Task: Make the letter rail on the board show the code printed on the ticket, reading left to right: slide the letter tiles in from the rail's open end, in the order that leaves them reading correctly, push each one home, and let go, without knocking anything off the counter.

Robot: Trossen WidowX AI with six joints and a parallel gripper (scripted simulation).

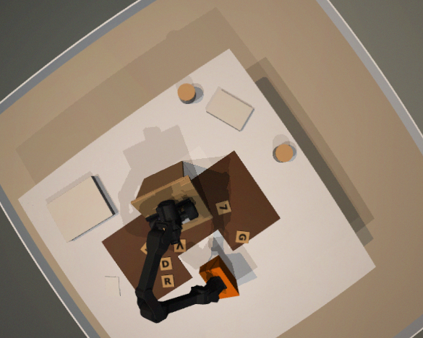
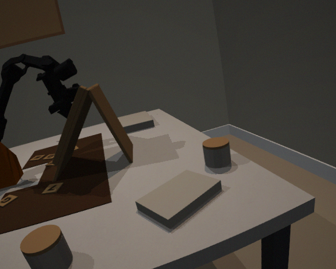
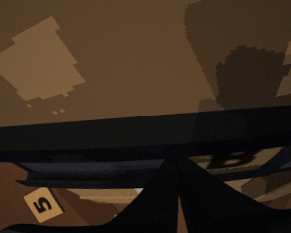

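Now: the white ticket 50 mm behind my gripper tip and 80 mm below it. Also, from my gripper tip: brown mat (160 mm behind, 20 mm to the left, 170 mm below); then pale card (160 mm behind, 490 mm to the left, 170 mm below); then flat slab (260 mm ahead, 440 mm to the right, 160 mm below).
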